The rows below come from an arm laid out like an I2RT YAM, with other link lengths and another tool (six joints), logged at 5 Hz.
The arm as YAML. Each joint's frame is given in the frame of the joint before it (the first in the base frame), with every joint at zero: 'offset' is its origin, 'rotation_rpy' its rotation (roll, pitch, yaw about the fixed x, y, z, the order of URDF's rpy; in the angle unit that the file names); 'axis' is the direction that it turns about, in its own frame. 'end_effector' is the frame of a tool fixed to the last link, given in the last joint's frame.
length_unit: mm
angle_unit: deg
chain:
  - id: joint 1
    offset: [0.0, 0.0, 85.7]
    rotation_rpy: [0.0, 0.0, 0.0]
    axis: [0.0, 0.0, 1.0]
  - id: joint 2
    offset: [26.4, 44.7, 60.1]
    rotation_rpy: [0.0, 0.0, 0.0]
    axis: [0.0, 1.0, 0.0]
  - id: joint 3
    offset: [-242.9, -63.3, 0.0]
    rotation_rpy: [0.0, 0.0, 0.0]
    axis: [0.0, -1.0, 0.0]
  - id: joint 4
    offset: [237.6, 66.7, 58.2]
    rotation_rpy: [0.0, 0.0, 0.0]
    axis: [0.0, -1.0, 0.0]
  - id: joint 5
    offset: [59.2, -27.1, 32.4]
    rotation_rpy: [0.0, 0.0, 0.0]
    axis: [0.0, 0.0, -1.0]
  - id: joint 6
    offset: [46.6, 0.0, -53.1]
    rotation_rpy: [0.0, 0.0, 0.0]
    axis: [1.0, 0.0, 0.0]
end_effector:
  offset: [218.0, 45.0, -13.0]
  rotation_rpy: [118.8, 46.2, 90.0]
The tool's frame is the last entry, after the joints.
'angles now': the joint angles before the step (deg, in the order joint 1, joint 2, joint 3, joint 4, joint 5, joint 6). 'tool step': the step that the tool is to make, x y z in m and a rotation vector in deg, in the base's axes. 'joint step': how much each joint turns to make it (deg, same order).
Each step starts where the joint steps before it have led.
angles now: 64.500, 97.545, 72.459, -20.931, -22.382, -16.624
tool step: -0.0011, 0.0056, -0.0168, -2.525, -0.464, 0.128
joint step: 1.365, 3.687, 2.545, -0.996, 1.927, -0.110
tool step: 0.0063, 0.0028, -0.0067, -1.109, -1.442, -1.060
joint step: 0.660, 1.215, 1.071, -0.250, 2.464, 0.118
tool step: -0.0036, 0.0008, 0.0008, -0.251, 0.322, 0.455
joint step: 0.309, 0.380, 0.801, -0.772, -0.244, 0.021
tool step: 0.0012, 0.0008, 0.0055, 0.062, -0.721, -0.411
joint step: 0.403, -0.521, 0.758, -0.880, 1.018, 0.199
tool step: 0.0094, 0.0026, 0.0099, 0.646, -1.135, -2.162
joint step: 0.090, -1.056, 0.691, -0.385, 2.103, 1.180
